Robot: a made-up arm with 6 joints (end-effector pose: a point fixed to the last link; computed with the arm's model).
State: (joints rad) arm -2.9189 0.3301 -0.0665 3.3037 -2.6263 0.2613
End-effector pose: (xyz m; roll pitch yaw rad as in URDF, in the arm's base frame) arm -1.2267 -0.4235 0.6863 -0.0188 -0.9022 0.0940
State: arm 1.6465 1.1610 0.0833 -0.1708 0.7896 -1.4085
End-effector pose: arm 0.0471 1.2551 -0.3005 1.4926 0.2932 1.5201
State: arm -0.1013 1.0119 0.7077 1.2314 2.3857 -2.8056
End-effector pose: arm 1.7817 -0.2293 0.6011 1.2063 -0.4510 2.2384
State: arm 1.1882 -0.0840 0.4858 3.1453 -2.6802 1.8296
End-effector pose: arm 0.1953 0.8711 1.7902 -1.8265 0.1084 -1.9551
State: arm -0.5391 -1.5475 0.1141 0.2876 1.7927 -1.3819
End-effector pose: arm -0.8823 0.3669 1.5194 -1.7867 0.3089 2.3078
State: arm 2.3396 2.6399 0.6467 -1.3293 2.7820 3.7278
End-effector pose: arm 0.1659 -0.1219 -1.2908 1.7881 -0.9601 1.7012
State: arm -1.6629 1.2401 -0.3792 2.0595 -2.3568 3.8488
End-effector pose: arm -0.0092 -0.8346 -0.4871 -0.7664 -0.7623 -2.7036
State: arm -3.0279 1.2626 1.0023 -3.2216 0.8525 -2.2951
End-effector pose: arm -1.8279 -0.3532 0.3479 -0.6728 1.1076 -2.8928
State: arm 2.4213 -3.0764 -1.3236 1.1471 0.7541 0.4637
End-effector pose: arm 0.3286 -0.2096 0.6653 2.4549 -0.7287 -1.7112
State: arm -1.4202 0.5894 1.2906 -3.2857 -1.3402 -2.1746
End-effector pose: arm 0.3349 -1.2573 1.7927 1.9381 -1.0835 2.0246
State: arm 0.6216 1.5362 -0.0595 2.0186 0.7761 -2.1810
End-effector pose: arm 0.6988 0.5773 -0.7181 2.2127 0.7837 2.6627
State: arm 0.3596 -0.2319 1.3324 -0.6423 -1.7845 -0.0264
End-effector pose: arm -0.0446 -0.1399 2.2899 0.0304 0.2189 1.0028
